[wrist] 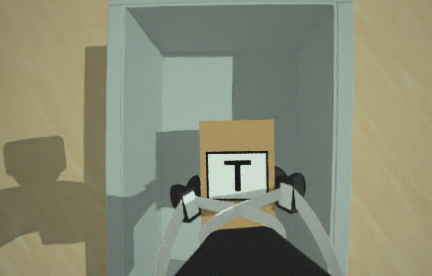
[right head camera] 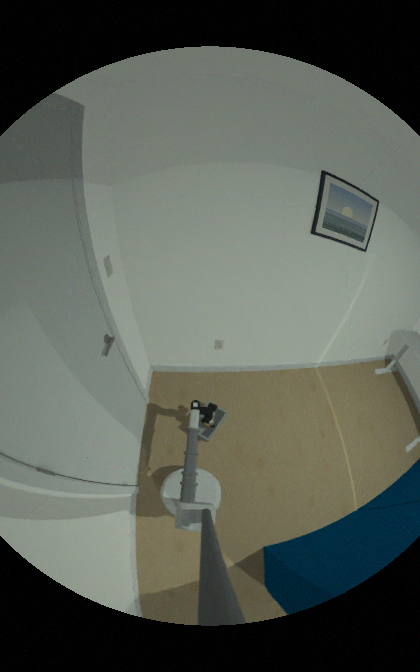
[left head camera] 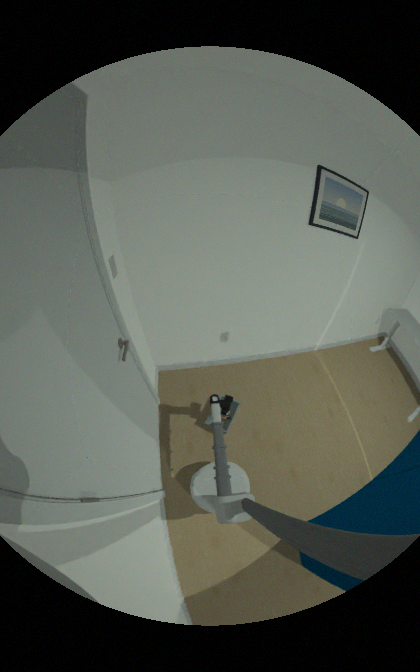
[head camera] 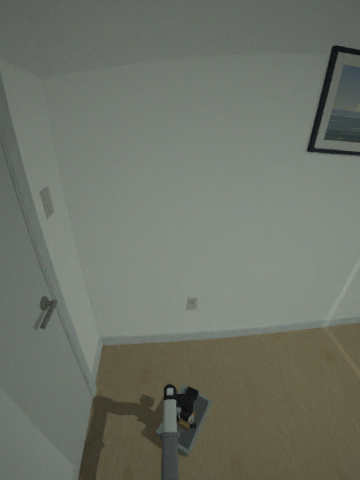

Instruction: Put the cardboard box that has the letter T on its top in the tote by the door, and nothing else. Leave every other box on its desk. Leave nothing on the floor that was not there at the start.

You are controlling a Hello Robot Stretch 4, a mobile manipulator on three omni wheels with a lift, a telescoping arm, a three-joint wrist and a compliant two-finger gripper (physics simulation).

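The cardboard box is brown, with a black T on a white label on its top. My gripper is shut on it, with one dark fingertip at each side. The box is inside the outline of the grey tote, seen from above in the wrist view, above the tote's floor. Whether its underside is below the rim cannot be told. The tote stands on the floor near the door. The black wrist hides the near end of the tote in the wrist view.
The door is on the left. A wall with a socket is behind the tote. My arm reaches out over my round base. A blue surface is at the lower right. White legs stand at the far right.
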